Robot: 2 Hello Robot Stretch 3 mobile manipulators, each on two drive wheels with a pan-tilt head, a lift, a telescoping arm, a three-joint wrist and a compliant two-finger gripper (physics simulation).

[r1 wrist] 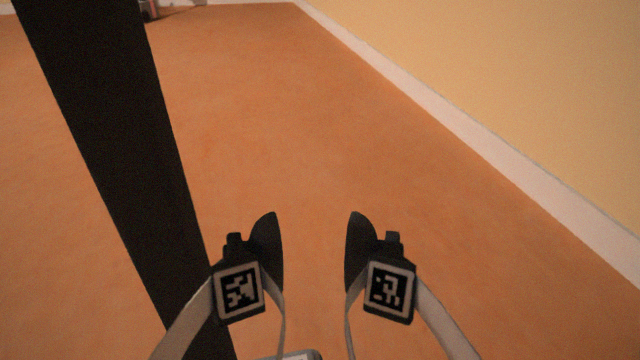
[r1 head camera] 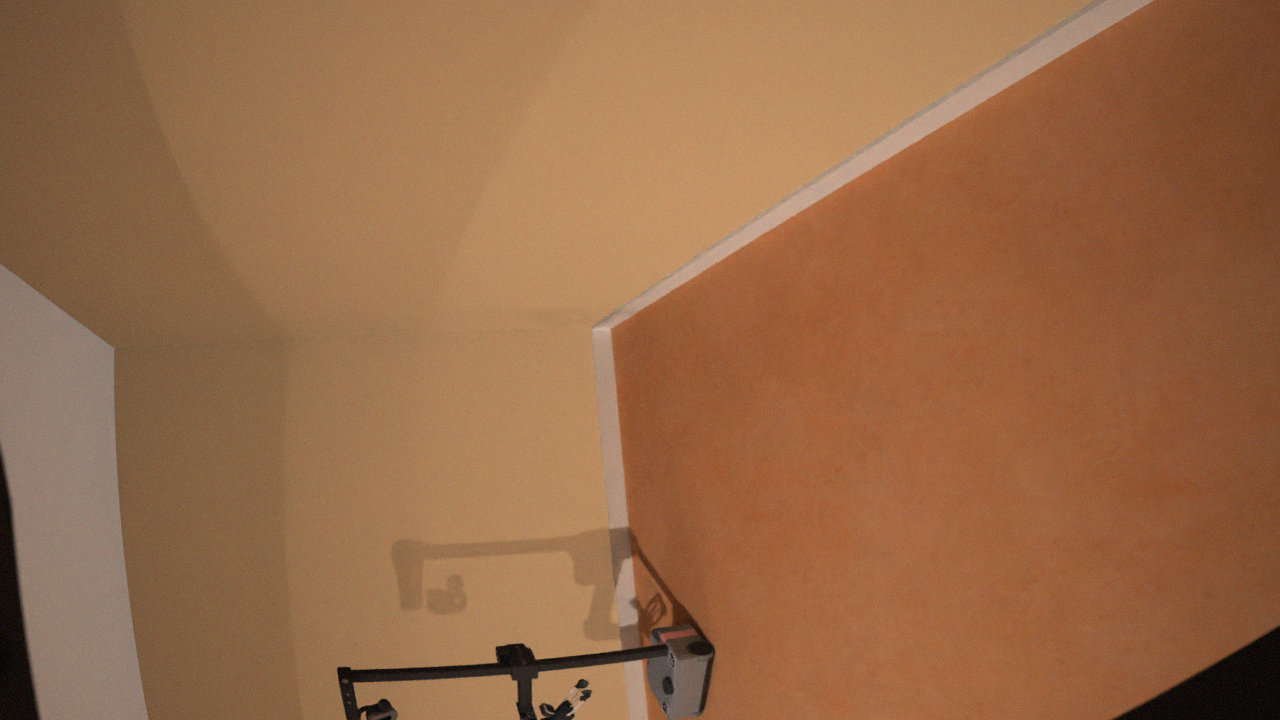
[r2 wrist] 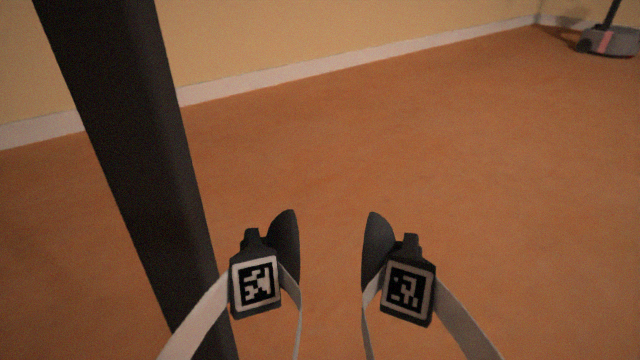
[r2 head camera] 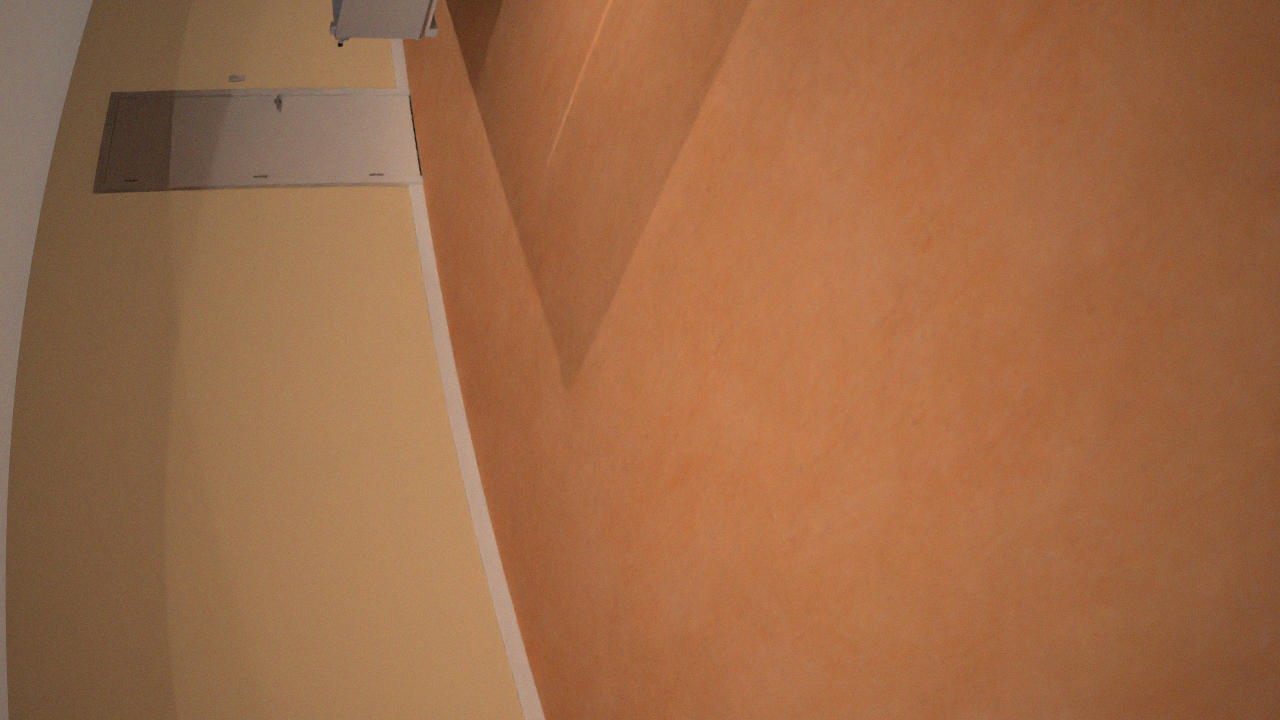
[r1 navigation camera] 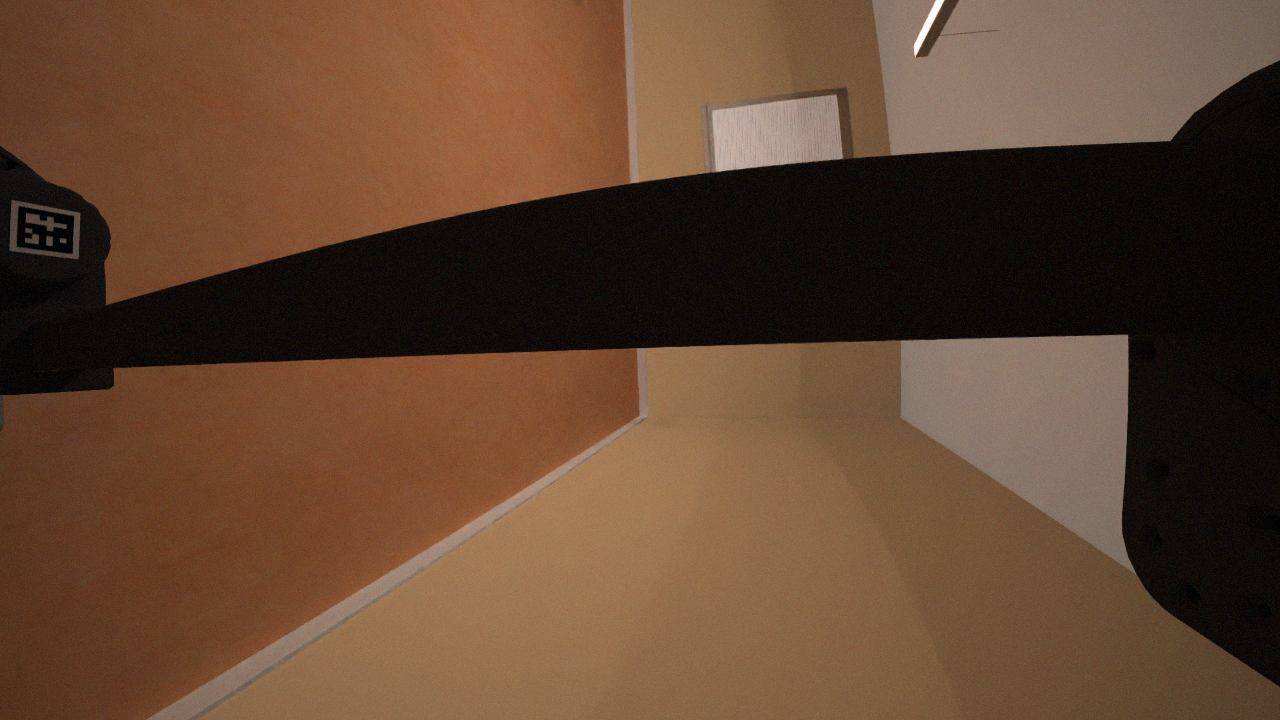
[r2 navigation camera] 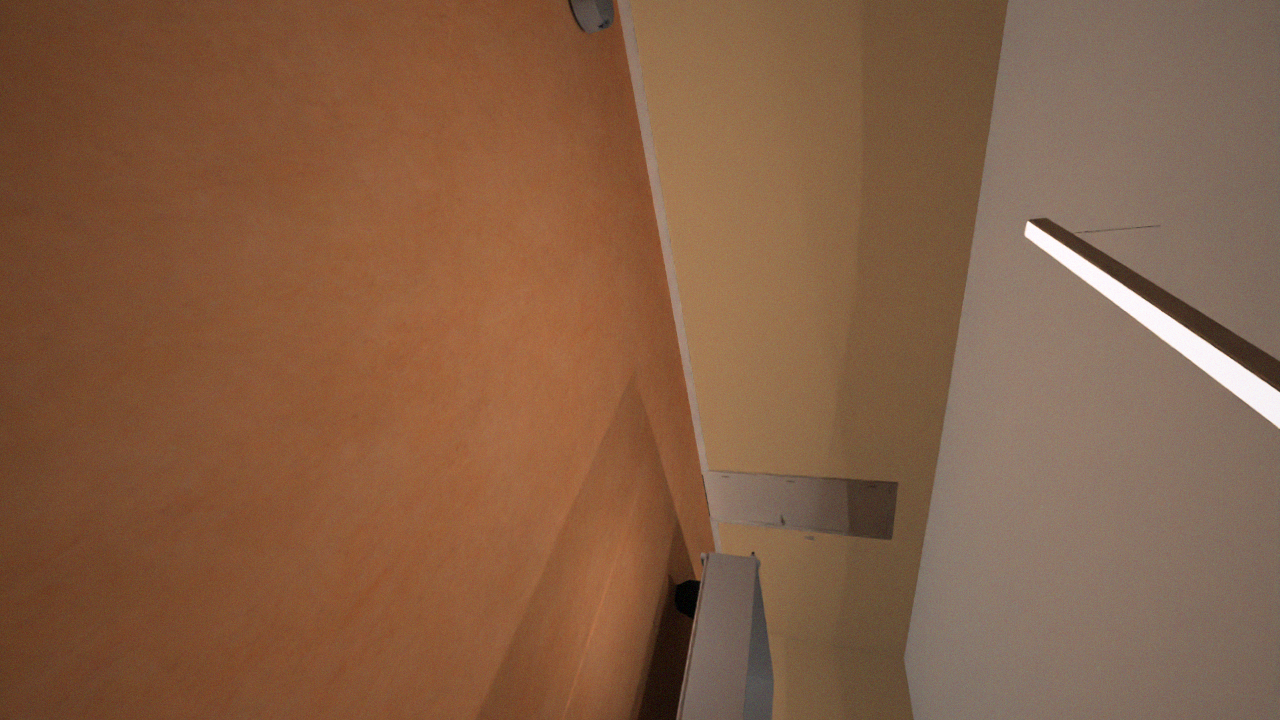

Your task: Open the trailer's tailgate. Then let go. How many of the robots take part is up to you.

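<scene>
The grey box-shaped body of the trailer (r2 head camera: 384, 16) (r2 navigation camera: 723, 617) is cut off at the top edge of the r2 head view and the bottom edge of the r2 navigation view. A black wheel (r2 navigation camera: 687, 598) shows beside it. I cannot tell which panel is the tailgate, or its state. No trailer shows in the r1 views. r1's gripper (r1 wrist: 313, 250) is open and empty above the floor, near a wall. r2's gripper (r2 wrist: 330, 250) is open and empty above the floor, away from the trailer.
r2's base (r1 head camera: 684, 676) (r1 wrist: 149, 10) stands near a wall in r1's views. r1's base (r2 wrist: 607, 41) (r2 navigation camera: 592, 12) stands near a far corner in r2's views. A door (r2 head camera: 286, 138) (r2 navigation camera: 778, 503) is in the wall near the trailer. Dark masts cross both wrist views.
</scene>
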